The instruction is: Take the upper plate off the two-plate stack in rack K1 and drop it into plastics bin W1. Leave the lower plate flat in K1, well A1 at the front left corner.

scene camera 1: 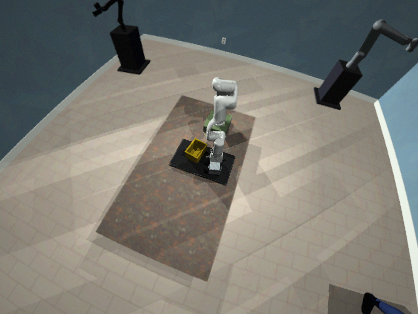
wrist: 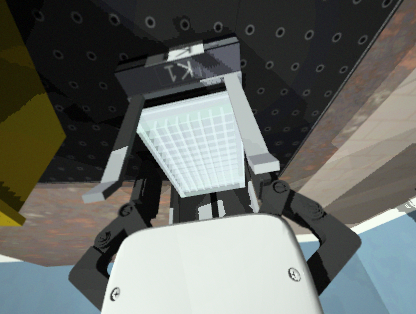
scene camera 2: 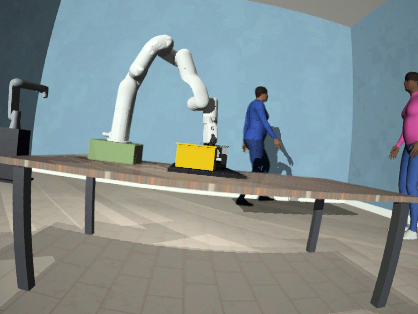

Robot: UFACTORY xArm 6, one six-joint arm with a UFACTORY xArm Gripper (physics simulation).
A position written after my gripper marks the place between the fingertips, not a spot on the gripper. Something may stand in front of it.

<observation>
I see my gripper (wrist: 201, 162) and a dark gridded plate (wrist: 220, 87).
</observation>
